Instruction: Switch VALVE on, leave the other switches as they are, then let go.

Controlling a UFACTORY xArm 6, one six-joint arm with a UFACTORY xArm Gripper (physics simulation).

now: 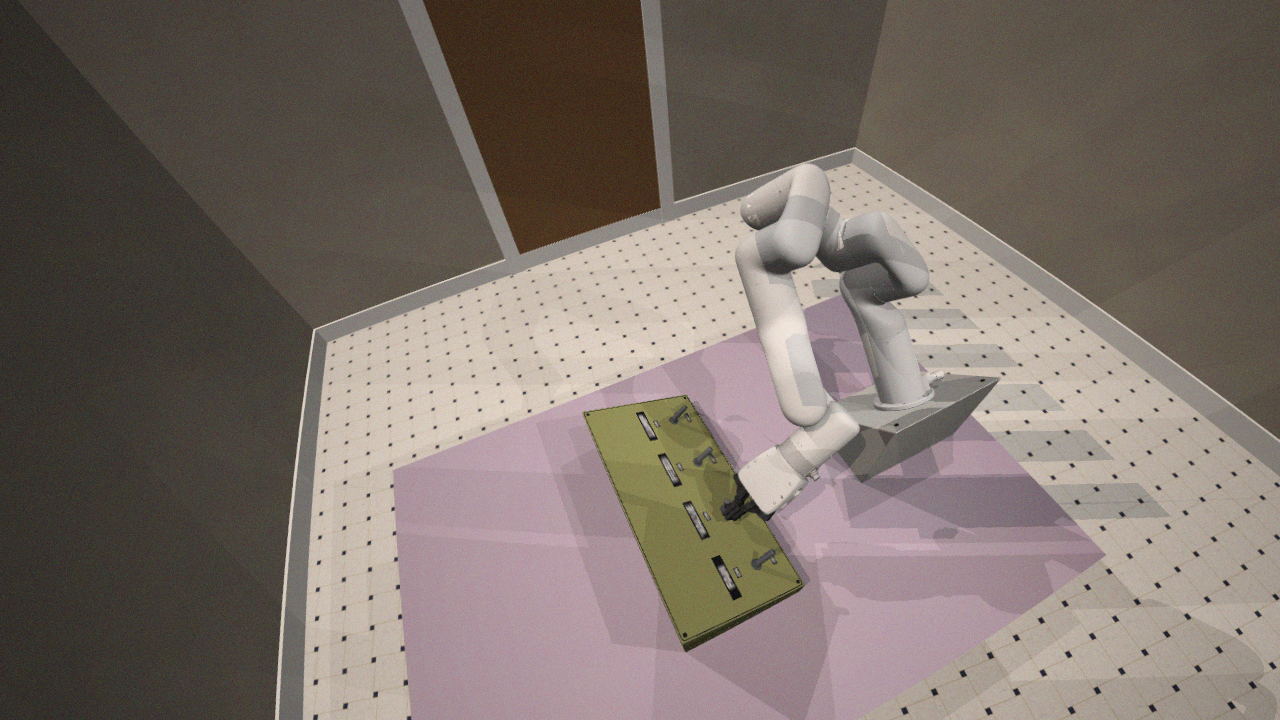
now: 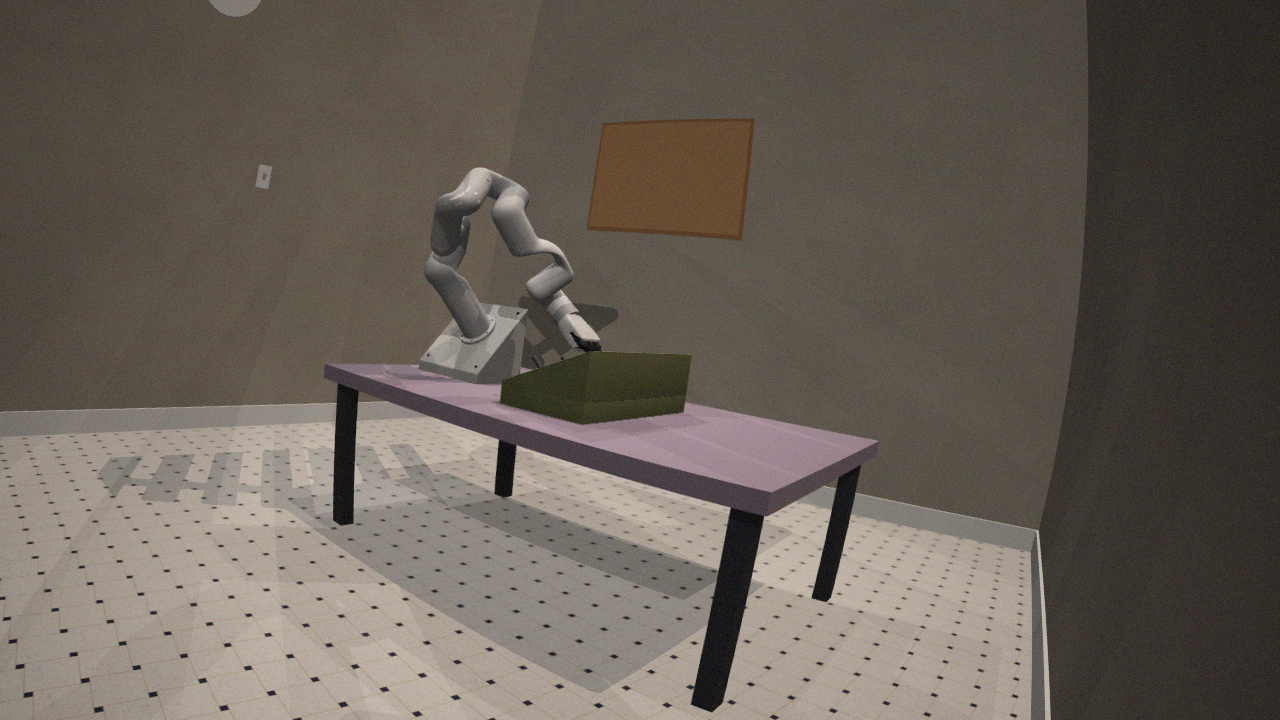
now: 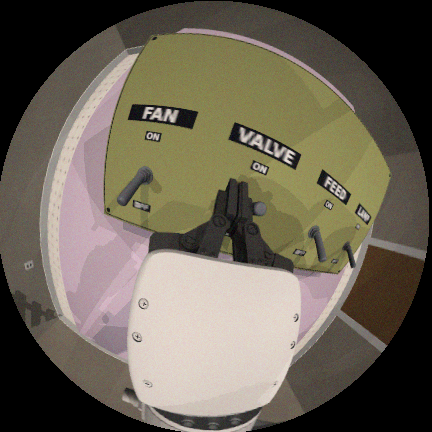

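Pixels of known places: gripper, fingertip midpoint: point(image 1: 727, 516) point(image 3: 233, 190); arm's base, origin of the base link: point(image 1: 903, 399) point(image 2: 478, 330).
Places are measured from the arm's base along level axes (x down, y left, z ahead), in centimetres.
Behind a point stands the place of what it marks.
The olive switch panel point(image 1: 657, 537) {y 12.2, x -0.6, z 59.7 cm} point(image 2: 635, 385) {y 2.0, x 6.0, z 65.2 cm} point(image 3: 210, 65) {y 19.4, x 0.1, z 56.7 cm} carries the VALVE label point(image 1: 695, 519) {y 9.9, x 2.9, z 51.6 cm} point(image 3: 265, 145) {y 10.1, x 2.9, z 51.3 cm}. My gripper point(image 1: 729, 511) {y 11.1, x 3.3, z 45.4 cm} point(image 2: 587, 344) {y 11.1, x 3.3, z 45.4 cm} point(image 3: 233, 190) {y 11.1, x 3.3, z 45.4 cm} is shut and empty, its fingertips over the panel below VALVE's ON mark point(image 3: 259, 167) {y 9.5, x 3.9, z 49.1 cm}. The rounded end of the VALVE lever point(image 3: 259, 208) {y 9.0, x 0.8, z 44.6 cm} shows close beside the right finger; its base and the OFF mark are hidden by the fingers, so I cannot tell its position surely. The FAN lever point(image 1: 763, 560) {y 20.9, x 3.6, z 41.9 cm} point(image 3: 135, 186) {y 20.0, x 3.5, z 41.6 cm}, FEED lever point(image 1: 704, 456) {y -2.8, x 3.4, z 45.3 cm} point(image 3: 318, 245) {y -2.7, x 3.4, z 45.1 cm} and LAMP lever point(image 1: 679, 414) {y -14.6, x 3.5, z 47.2 cm} point(image 3: 349, 255) {y -14.5, x 3.7, z 47.1 cm} tilt toward their OFF side.
The panel stands on a mauve table point(image 1: 483, 573) {y 4.7, x 14.7, z 99.2 cm} point(image 2: 760, 447) {y 8.1, x 14.7, z 99.7 cm}. The arm's grey base block point(image 1: 930, 438) {y 7.6, x 7.6, z -5.0 cm} point(image 2: 501, 344) {y -0.2, x 2.8, z 13.0 cm} stands beyond the levers' side of the panel. The FAN and FEED levers stand on either side of the gripper.
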